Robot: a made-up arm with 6 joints.
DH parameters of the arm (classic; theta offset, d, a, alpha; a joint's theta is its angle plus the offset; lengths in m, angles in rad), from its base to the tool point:
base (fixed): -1.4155 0 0.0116 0
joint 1: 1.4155 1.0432 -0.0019 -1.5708
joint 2: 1.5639 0 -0.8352 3.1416
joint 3: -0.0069 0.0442 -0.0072 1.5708
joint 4: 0 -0.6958 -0.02 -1.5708
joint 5: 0 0.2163 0.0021 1.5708
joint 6: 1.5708 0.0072 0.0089 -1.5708
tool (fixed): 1.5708 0.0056 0 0
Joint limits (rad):
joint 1: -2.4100..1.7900
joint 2: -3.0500..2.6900
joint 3: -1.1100..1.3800
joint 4: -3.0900..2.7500
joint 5: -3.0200..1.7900
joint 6: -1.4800..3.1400
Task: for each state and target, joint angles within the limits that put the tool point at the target. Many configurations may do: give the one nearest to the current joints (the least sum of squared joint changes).
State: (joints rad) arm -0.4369 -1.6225 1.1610 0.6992 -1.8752 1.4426
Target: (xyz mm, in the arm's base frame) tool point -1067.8 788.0 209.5
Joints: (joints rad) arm -0.7654 -2.1175 1.3412 0.8584 -1.8957 1.4004
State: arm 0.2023 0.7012 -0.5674 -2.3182 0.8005 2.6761
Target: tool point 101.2 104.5 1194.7
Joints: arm 0.4259 -0.0780 -1.1100 -2.1891 0.7736 2.6460
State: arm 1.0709 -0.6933 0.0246 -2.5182 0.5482 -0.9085
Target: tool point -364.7 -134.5 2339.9
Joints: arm 0.7593 -0.7120 0.6865 -2.7770 0.5656 -0.9233
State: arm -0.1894 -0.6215 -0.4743 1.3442 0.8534 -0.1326
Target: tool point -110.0 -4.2 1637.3
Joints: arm -0.3100 -1.1851 -1.1081 1.5742 0.8442 -0.1155
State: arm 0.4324 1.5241 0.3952 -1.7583 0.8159 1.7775
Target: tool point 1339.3 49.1 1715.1
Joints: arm 0.0736 0.8726 1.3425 -1.6886 0.8186 1.7971
